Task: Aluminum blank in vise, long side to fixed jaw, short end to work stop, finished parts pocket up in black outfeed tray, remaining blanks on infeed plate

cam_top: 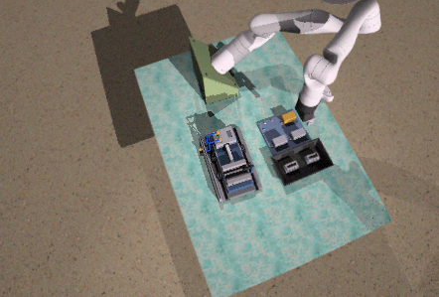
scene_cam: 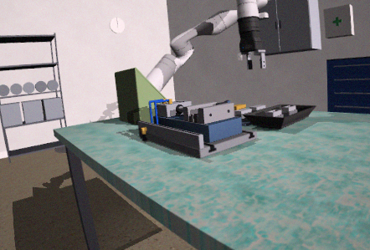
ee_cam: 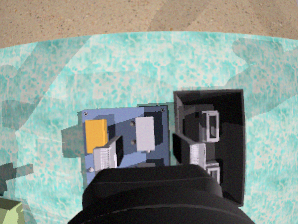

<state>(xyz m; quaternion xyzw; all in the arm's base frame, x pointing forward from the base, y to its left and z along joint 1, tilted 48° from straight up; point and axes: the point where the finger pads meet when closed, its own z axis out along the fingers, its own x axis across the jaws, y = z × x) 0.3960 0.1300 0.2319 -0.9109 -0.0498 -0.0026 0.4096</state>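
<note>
My hand is 17 cm above the gray blank. Also, from my hand: yellow brass blank 17 cm below, 9 cm behind, 1 cm to the right; then blue infeed plate 20 cm below, 5 cm to the right, 4 cm behind; then vise 33 cm to the right, 16 cm below, 4 cm ahead.
</note>
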